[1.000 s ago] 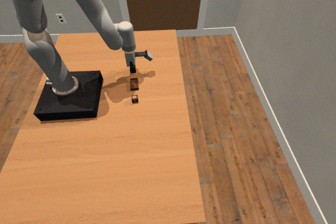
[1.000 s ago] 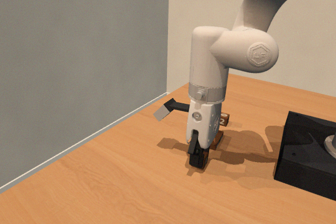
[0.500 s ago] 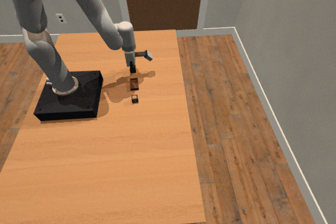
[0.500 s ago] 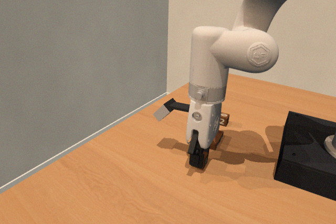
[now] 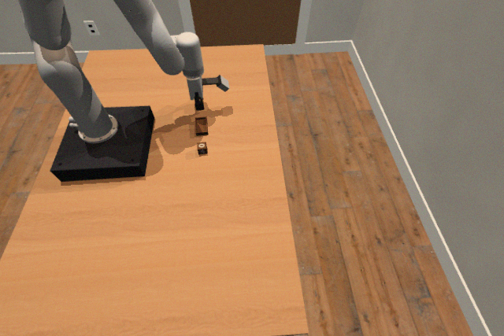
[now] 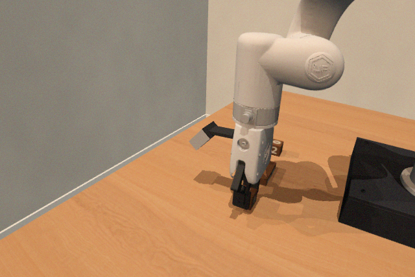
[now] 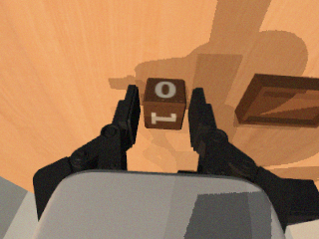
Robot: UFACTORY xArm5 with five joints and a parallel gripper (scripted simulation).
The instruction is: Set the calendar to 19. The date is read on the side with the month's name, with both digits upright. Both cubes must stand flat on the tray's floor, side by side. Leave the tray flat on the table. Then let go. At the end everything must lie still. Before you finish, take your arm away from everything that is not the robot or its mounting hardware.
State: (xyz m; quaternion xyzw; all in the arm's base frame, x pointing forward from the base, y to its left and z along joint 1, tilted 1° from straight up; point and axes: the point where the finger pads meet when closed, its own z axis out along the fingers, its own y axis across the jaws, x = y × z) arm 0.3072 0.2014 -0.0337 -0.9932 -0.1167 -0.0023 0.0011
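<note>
Now: hand 5 cm short of the brown date cube, 22 cm to the left of it and 1 cm above it. The rest, counted from my hand: tray: 2 cm ahead, 11 cm to the right, 2 cm below.
</note>
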